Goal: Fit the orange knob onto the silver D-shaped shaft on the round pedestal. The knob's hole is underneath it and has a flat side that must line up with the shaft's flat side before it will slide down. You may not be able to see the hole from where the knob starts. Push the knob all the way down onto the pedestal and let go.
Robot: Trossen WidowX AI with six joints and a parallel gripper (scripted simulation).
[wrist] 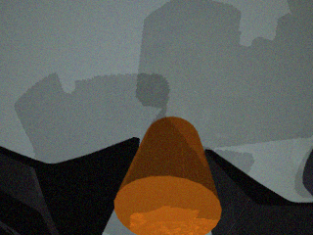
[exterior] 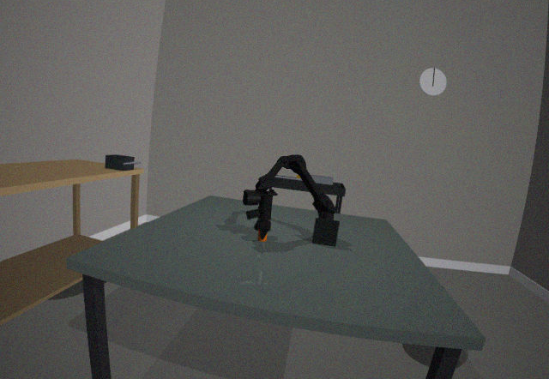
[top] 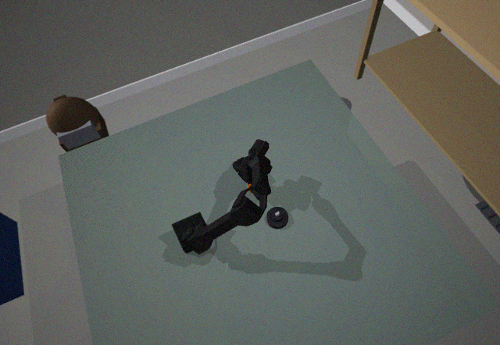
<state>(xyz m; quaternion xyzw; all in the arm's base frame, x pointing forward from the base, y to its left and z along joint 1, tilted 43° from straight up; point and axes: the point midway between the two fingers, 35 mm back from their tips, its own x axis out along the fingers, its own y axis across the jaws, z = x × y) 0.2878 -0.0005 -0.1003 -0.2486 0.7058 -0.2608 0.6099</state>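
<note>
My gripper tip is now 3 cm below the orange knob. The rest, counted from my gripper tip: dark round pedestal 17 cm to the right, 2 cm above, 1 cm ahead.
</note>
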